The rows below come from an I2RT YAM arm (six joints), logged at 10 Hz.
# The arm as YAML. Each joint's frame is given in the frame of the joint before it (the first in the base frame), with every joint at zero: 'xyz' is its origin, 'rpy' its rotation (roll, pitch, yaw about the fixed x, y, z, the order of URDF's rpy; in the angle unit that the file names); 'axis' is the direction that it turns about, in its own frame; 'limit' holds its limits. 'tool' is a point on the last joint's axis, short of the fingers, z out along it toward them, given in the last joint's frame.
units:
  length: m
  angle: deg
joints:
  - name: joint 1
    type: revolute
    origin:
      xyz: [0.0, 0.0, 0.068]
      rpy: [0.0, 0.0, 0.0]
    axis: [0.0, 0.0, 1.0]
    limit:
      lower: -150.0
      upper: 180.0
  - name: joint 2
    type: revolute
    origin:
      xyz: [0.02, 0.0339, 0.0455]
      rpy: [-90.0, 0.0, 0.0]
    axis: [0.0, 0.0, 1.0]
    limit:
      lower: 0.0
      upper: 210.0
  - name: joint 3
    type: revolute
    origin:
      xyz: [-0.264, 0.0, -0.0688]
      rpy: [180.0, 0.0, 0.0]
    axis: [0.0, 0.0, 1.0]
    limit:
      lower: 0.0
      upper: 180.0
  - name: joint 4
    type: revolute
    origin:
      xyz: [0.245, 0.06, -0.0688]
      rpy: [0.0, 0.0, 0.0]
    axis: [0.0, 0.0, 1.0]
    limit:
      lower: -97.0
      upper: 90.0
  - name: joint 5
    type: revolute
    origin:
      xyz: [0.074, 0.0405, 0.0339]
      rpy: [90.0, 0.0, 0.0]
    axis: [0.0, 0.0, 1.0]
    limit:
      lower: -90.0
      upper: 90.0
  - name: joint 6
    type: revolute
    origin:
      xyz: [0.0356, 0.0, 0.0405]
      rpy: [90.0, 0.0, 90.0]
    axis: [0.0, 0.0, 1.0]
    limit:
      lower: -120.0
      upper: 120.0
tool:
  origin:
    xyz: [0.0, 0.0, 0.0]
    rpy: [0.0, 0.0, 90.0]
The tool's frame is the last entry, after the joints.
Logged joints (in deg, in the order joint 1, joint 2, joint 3, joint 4, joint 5, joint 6), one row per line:
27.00, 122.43, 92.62, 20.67, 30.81, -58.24
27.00, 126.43, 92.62, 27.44, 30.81, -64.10
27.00, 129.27, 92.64, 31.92, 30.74, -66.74
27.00, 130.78, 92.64, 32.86, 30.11, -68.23
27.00, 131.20, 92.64, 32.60, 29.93, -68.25
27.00, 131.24, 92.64, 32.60, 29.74, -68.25
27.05, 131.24, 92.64, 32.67, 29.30, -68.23
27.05, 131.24, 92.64, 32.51, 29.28, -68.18
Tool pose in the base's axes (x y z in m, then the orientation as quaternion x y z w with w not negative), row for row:
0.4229, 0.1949, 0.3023, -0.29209, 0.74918, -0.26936, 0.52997
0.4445, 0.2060, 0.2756, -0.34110, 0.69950, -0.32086, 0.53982
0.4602, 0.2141, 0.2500, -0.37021, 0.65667, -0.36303, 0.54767
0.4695, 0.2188, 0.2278, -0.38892, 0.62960, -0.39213, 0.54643
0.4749, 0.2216, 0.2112, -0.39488, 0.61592, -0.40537, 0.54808
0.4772, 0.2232, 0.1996, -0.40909, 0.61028, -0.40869, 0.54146
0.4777, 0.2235, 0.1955, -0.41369, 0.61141, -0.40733, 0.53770
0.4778, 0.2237, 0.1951, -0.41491, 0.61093, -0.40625, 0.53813
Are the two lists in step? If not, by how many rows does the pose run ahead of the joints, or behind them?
The pose runs 2 rows behind the joints: the pose in row i belongs to the joints in row i - 2.
